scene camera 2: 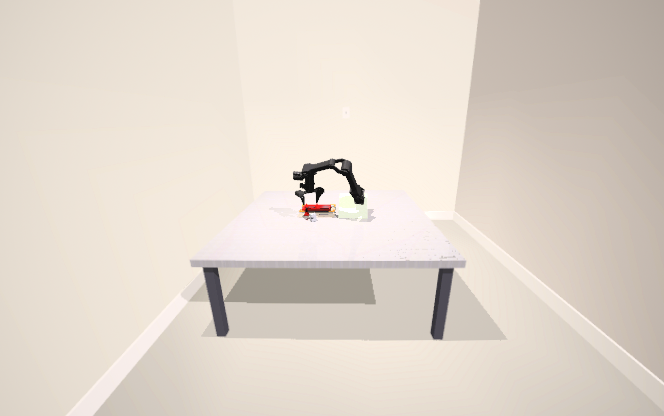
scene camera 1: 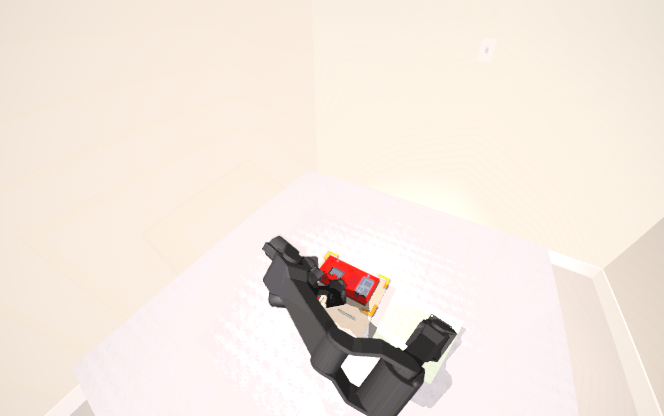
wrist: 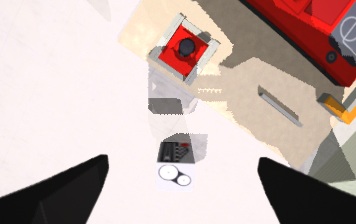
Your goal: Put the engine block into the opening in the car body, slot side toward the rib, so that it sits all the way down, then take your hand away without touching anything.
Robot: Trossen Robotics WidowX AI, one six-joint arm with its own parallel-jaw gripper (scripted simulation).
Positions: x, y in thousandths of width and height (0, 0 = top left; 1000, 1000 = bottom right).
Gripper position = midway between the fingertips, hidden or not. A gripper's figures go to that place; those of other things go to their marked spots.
The gripper (wrist: 515, 730) is 0.12 m from the lens. An engine block (wrist: 493, 748) is 0.18 m from the lens. A base plate (wrist: 704, 333) is 0.21 m from the lens. The marked spots on the base plate and the engine block are 0.12 m apart.
